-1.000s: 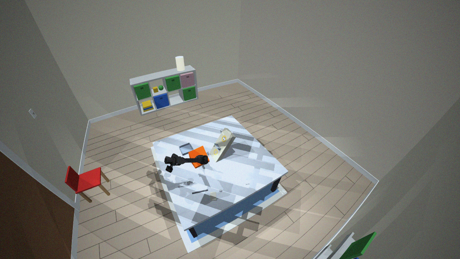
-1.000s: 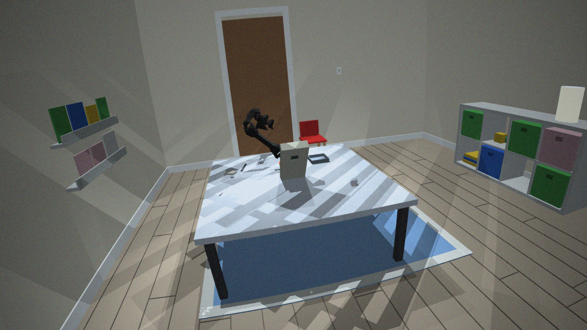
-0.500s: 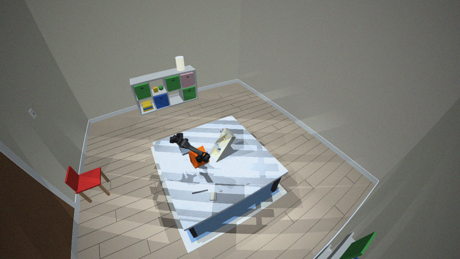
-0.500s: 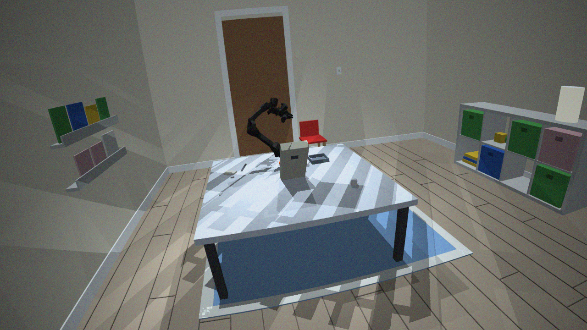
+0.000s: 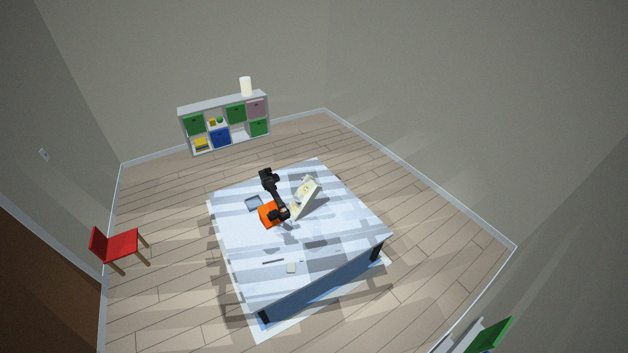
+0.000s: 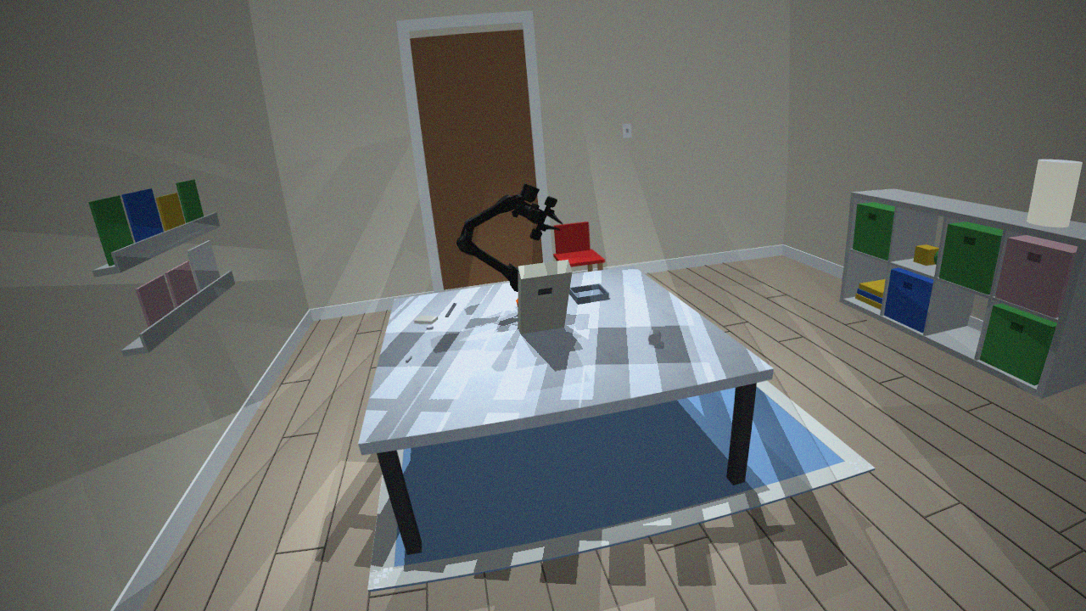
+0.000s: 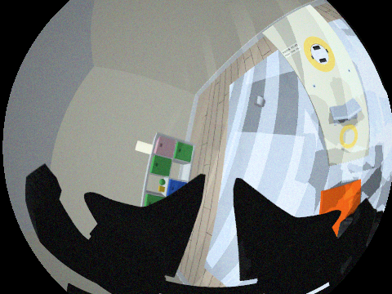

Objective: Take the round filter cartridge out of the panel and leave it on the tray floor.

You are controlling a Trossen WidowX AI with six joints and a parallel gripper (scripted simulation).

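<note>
Now: the round filter cartridge 22 cm ahead of my gripper tip, 17 cm to the right of it and 15 cm below it. Also, from my gripper tip: grey tray 15 cm behind, 17 cm to the left, 37 cm below; then small pale block 25 cm behind, 58 cm to the right, 37 cm below; then service panel 18 cm ahead, 16 cm to the right, 22 cm below.
</note>
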